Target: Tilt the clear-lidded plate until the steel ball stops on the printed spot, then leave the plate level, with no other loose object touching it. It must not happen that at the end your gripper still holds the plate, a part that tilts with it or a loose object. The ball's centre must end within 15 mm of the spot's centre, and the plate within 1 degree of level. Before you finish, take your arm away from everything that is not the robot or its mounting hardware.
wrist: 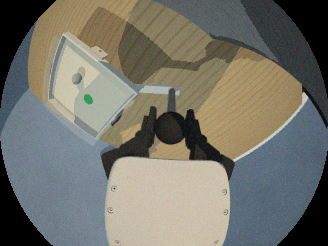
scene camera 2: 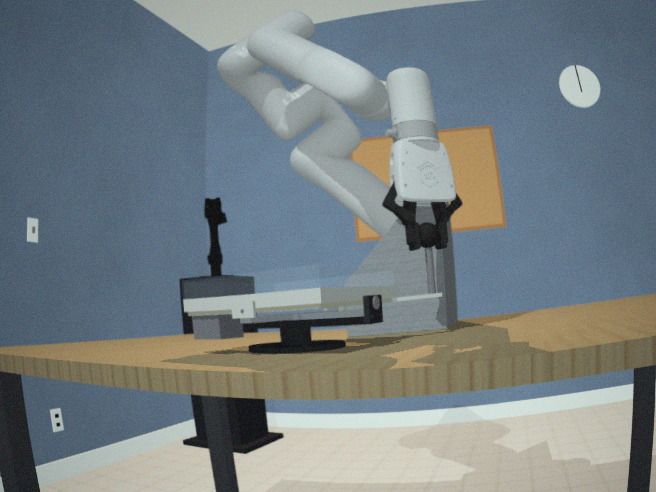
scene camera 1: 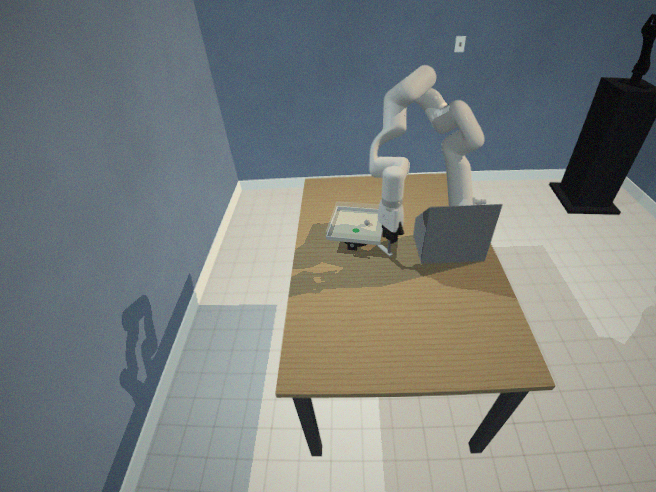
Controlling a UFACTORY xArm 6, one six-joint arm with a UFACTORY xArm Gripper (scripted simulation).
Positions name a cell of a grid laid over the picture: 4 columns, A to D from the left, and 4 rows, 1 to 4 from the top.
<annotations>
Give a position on a clear-lidded plate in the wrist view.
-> B2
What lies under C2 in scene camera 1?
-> A clear-lidded plate.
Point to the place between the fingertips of the gripper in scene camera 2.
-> C3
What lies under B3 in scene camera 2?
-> A clear-lidded plate.
</annotations>
